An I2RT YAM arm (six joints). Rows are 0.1 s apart.
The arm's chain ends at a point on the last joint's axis. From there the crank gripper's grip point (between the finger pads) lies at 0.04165 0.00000 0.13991 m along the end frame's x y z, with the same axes.
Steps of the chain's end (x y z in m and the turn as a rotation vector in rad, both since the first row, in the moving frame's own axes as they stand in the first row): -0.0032 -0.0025 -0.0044 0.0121 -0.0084 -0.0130; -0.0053 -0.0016 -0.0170 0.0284 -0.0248 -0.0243; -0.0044 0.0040 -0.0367 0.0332 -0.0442 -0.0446; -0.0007 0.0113 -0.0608 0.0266 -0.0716 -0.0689; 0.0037 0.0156 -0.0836 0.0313 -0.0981 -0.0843; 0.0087 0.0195 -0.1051 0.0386 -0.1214 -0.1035; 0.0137 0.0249 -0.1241 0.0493 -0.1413 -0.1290
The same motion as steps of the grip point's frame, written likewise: -0.0044 -0.0047 -0.0041 0.0121 -0.0084 -0.0130; -0.0088 -0.0066 -0.0161 0.0284 -0.0248 -0.0243; -0.0108 -0.0024 -0.0351 0.0332 -0.0442 -0.0446; -0.0110 0.0050 -0.0583 0.0266 -0.0716 -0.0689; -0.0105 0.0082 -0.0803 0.0313 -0.0981 -0.0843; -0.0090 0.0106 -0.1013 0.0386 -0.1214 -0.1035; -0.0071 0.0138 -0.1199 0.0493 -0.1413 -0.1290
